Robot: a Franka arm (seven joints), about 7 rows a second.
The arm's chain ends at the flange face. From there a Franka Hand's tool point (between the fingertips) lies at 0.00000 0.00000 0.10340 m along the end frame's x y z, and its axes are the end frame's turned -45 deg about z.
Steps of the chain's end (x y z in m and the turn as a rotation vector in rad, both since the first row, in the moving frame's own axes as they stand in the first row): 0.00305, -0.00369, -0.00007, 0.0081, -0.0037, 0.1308; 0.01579, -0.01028, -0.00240, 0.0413, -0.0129, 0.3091; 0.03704, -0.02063, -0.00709, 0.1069, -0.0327, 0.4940; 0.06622, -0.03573, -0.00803, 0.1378, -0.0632, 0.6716; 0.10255, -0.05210, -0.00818, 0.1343, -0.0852, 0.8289; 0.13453, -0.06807, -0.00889, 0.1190, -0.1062, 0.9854
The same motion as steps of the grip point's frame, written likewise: 0.00514, -0.00129, -0.00007, 0.0083, 0.0031, 0.1308; 0.02108, 0.00032, -0.00250, 0.0383, 0.0201, 0.3091; 0.04844, 0.00314, -0.00772, 0.0987, 0.0525, 0.4940; 0.08187, 0.00976, -0.00917, 0.1421, 0.0528, 0.6716; 0.11880, 0.02287, -0.00941, 0.1552, 0.0347, 0.8289; 0.15151, 0.03355, -0.01010, 0.1592, 0.0091, 0.9854
